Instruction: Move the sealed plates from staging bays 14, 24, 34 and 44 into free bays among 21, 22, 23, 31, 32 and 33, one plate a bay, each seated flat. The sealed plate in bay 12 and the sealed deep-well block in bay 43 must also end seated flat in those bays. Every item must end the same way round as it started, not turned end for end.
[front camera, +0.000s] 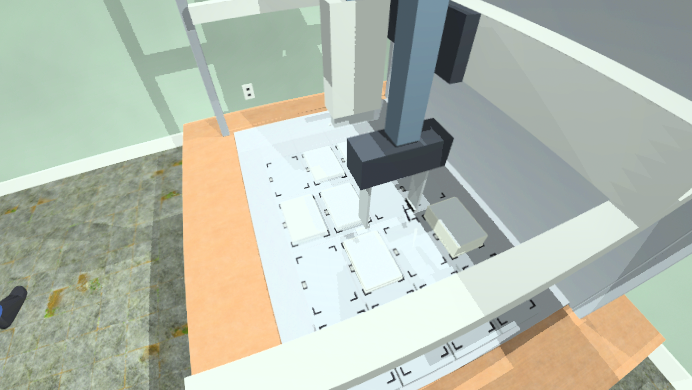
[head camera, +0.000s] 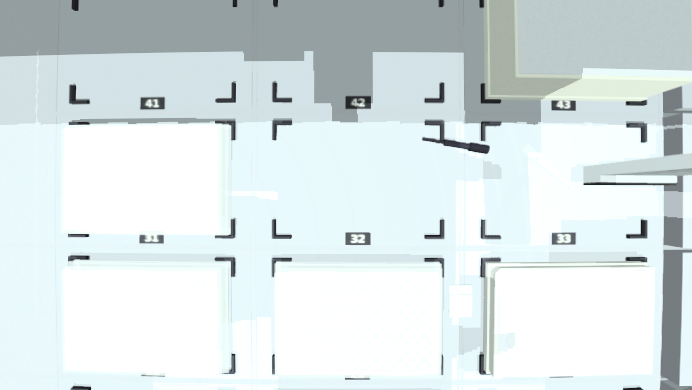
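Pixels of known places: gripper, fingertip midpoint: (front camera: 388, 213) (head camera: 617, 289); robot's base, origin of the base link: (front camera: 267, 164).
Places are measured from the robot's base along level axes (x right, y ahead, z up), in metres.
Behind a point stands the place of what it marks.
My gripper (front camera: 391, 218) {z 0.095, x -0.200, y 0.350 m} is open and empty, its jaws apart above the deck near bays 32 and 33; one jaw shows at the right in the head view. Pale plates lie in bay 31 (head camera: 142, 180) {z 0.014, x -0.256, y 0.066 m}, bay 21 (head camera: 142, 320) {z 0.014, x -0.151, y 0.066 m} (front camera: 324, 164) {z 0.014, x -0.150, y 0.076 m}, bay 22 (head camera: 357, 322) {z 0.014, x -0.151, y 0.227 m} (front camera: 341, 204) {z 0.014, x -0.143, y 0.229 m} and bay 23 (head camera: 575, 322) {z 0.014, x -0.150, y 0.391 m} (front camera: 372, 262) {z 0.014, x -0.147, y 0.402 m}. The plate in bay 12 (front camera: 303, 220) {z 0.015, x -0.041, y 0.242 m} looks flat. The taller deep-well block (front camera: 462, 222) {z 0.042, x -0.372, y 0.402 m} (head camera: 600, 40) {z 0.042, x -0.348, y 0.387 m} stands in bay 43. Bays 32 and 33 hold no plate. The gripper body hides part of the deck behind it; bays 14, 24, 34 and 44 are not clearly visible.
A slim dark item (head camera: 457, 145) {z 0.005, x -0.284, y 0.304 m} shows across the gap between bays 32 and 33. A small white piece (head camera: 460, 301) {z 0.001, x -0.162, y 0.309 m} is between bays 22 and 23. The white column (front camera: 342, 60) {z 0.381, x -0.142, y 0.247 m} stands at the back. A pale frame beam (front camera: 400, 325) {z 0.400, x -0.032, y 0.621 m} crosses the front.
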